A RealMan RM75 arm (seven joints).
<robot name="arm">
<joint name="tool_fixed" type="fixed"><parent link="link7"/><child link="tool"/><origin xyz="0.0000 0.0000 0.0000" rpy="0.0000 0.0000 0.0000"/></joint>
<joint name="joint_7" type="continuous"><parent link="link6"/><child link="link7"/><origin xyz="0.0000 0.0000 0.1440" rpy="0.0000 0.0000 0.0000"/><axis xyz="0 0 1"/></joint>
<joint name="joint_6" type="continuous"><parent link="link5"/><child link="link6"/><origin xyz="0.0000 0.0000 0.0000" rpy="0.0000 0.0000 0.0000"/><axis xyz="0 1 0"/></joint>
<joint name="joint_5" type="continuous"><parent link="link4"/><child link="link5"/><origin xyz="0.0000 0.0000 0.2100" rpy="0.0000 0.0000 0.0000"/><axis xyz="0 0 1"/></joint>
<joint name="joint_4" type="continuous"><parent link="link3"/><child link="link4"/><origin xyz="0.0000 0.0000 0.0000" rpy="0.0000 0.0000 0.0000"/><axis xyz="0 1 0"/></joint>
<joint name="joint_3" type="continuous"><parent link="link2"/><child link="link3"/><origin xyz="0.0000 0.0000 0.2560" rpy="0.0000 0.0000 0.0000"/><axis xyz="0 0 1"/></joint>
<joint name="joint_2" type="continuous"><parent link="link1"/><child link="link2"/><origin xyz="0.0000 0.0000 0.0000" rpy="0.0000 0.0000 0.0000"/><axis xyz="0 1 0"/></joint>
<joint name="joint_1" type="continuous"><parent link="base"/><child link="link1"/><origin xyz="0.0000 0.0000 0.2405" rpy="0.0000 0.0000 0.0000"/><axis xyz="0 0 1"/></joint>
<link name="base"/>
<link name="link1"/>
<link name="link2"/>
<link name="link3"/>
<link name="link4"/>
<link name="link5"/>
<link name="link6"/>
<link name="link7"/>
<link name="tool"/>
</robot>
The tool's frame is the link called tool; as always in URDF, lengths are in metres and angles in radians. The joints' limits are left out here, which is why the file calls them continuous.
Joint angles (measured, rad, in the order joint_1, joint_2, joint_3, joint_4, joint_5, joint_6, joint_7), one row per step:
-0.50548 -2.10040 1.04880 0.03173 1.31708 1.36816 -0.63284
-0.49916 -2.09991 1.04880 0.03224 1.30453 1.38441 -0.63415
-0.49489 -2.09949 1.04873 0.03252 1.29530 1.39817 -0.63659
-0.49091 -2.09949 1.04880 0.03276 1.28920 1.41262 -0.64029
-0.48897 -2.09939 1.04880 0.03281 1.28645 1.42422 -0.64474
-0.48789 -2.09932 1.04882 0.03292 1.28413 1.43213 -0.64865
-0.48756 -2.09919 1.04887 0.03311 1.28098 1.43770 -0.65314
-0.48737 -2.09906 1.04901 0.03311 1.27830 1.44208 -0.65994
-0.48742 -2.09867 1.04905 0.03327 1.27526 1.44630 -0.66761
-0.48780 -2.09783 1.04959 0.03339 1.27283 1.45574 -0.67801
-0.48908 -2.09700 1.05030 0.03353 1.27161 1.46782 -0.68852
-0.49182 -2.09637 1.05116 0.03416 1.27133 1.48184 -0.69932
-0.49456 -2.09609 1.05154 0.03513 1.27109 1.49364 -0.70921
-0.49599 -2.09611 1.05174 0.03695 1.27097 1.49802 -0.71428
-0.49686 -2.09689 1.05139 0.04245 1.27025 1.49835 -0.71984
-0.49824 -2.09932 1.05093 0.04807 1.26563 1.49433 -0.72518
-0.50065 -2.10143 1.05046 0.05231 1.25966 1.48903 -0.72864
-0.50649 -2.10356 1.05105 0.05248 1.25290 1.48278 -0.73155
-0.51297 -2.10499 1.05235 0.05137 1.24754 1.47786 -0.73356
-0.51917 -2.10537 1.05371 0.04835 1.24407 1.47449 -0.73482
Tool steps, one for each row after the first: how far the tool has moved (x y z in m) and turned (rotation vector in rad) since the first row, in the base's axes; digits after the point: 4 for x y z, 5 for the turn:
0.0003 -0.0010 0.0022 0.00845 -0.01837 0.00287
0.0008 -0.0018 0.0040 0.01398 -0.03398 0.00449
0.0015 -0.0029 0.0053 0.01621 -0.04966 0.00461
0.0024 -0.0037 0.0063 0.01560 -0.06205 0.00352
0.0030 -0.0041 0.0070 0.01509 -0.07110 0.00323
0.0036 -0.0041 0.0077 0.01506 -0.07892 0.00435
0.0041 -0.0041 0.0082 0.01331 -0.08682 0.00750
0.0045 -0.0039 0.0089 0.01165 -0.09499 0.01115
0.0055 -0.0040 0.0100 0.00754 -0.10772 0.01242
0.0071 -0.0041 0.0111 0.00198 -0.12188 0.01047
0.0093 -0.0040 0.0122 -0.00477 -0.13720 0.00508
0.0114 -0.0037 0.0131 -0.01066 -0.15069 0.00041
0.0125 -0.0033 0.0136 -0.01295 -0.15615 -0.00199
0.0134 -0.0021 0.0141 -0.01256 -0.15910 -0.00330
0.0145 -0.0004 0.0141 -0.00928 -0.16191 -0.00077
0.0155 0.0017 0.0142 -0.00451 -0.16353 0.00199
0.0171 0.0039 0.0136 -0.00216 -0.16506 0.00474
0.0187 0.0059 0.0130 -0.00156 -0.16587 0.00548
0.0199 0.0074 0.0125 -0.00275 -0.16603 0.00565

